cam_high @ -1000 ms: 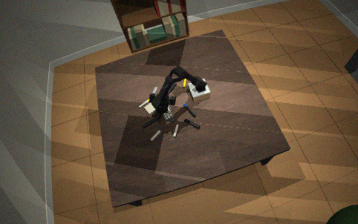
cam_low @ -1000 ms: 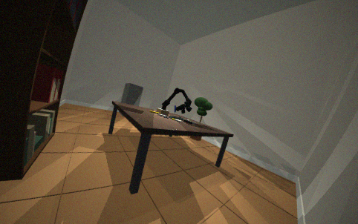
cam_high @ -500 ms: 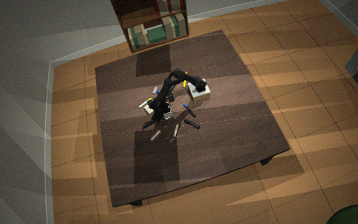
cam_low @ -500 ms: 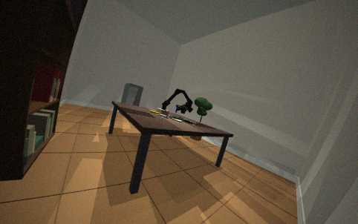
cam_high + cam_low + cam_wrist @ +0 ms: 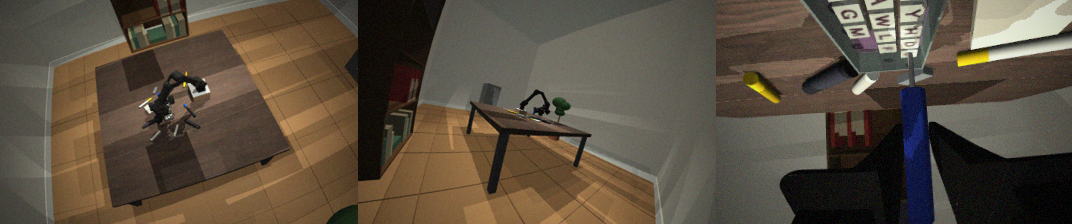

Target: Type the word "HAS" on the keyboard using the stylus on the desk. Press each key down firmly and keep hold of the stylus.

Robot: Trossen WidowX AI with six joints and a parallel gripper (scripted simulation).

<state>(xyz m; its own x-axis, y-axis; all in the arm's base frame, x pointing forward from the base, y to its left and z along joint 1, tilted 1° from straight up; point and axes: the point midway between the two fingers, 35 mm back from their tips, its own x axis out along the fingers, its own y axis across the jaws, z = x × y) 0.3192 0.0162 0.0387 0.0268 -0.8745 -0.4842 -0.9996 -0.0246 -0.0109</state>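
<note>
Right now my gripper tip is 10 mm above the blue stylus. Round my gripper tip: yellow cylinder: 240 mm behind, 160 mm to the right, 80 mm below; paper note: 90 mm ahead, 80 mm below; key: 70 mm below, 20 mm to the left, 20 mm behind.
</note>
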